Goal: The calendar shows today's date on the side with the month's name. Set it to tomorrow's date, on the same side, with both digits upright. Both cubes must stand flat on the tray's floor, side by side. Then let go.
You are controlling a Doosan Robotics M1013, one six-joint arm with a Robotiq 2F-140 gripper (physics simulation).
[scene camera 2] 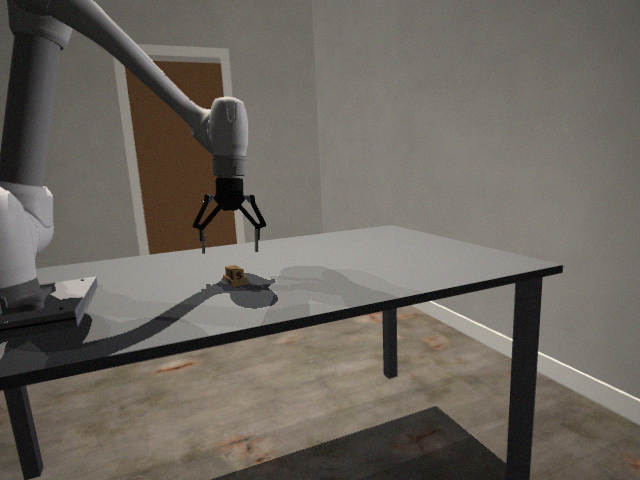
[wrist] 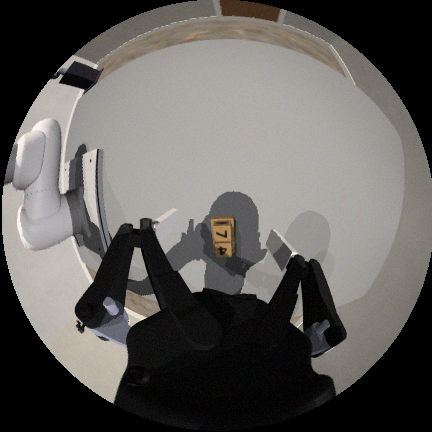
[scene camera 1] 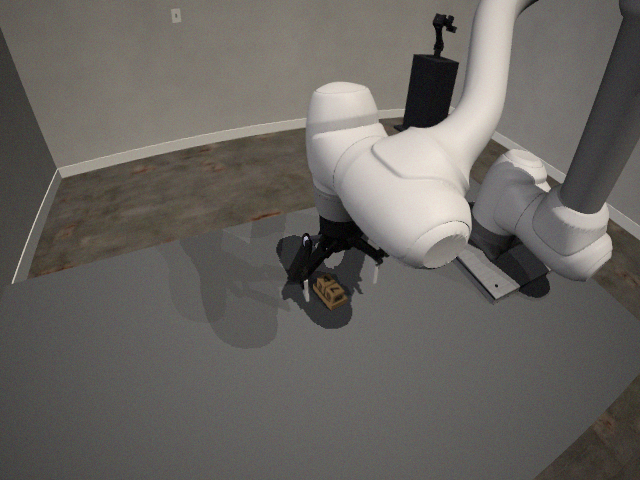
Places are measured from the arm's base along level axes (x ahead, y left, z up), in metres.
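Where they show: gripper, between the fingertips: [scene camera 2: 230,252] [wrist: 223,227] [scene camera 1: 340,287]; arm's base, origin of its link: [scene camera 2: 2,307] [wrist: 76,211] [scene camera 1: 488,232].
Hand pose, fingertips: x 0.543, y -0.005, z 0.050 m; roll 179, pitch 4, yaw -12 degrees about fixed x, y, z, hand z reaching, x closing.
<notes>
Things, the pixels of their centre, and the offset from my fingertips. "spot": a spot on its surface instead. Level surfaces: height alone.
- cube's top, a spot on its surface: [wrist: 221,234] spot: dx -0.006, dy -0.028, dz -0.036 m
- other's top, a spot on its surface: [wrist: 222,249] spot: dx -0.004, dy -0.060, dz -0.036 m
- grey table, height of its surface: dz -0.078 m
The wooden calendar tray [scene camera 1: 336,305] [scene camera 2: 233,282] [wrist: 222,218] stands on the table, holding two cubes side by side. In the wrist view, one cube's top [wrist: 221,234] shows a 7 and the other's top [wrist: 222,249] shows a 4, both turned sideways. In scene camera 2, the cube nearest that camera [scene camera 2: 238,275] shows a 5 on its side. Other side markings are too small to read surely, and the month's name is not legible. My gripper [scene camera 1: 340,286] [scene camera 2: 230,251] [wrist: 223,227] is open and empty above the tray, its fingers apart on either side.
The grey table [scene camera 1: 320,403] [scene camera 2: 361,258] [wrist: 240,115] carries the robot's base plate [scene camera 1: 491,281] [scene camera 2: 85,294] [wrist: 93,185]. A black pedestal [scene camera 1: 431,90] [wrist: 80,75] with a small device stands beyond the table. Arm shadows fall around the tray.
</notes>
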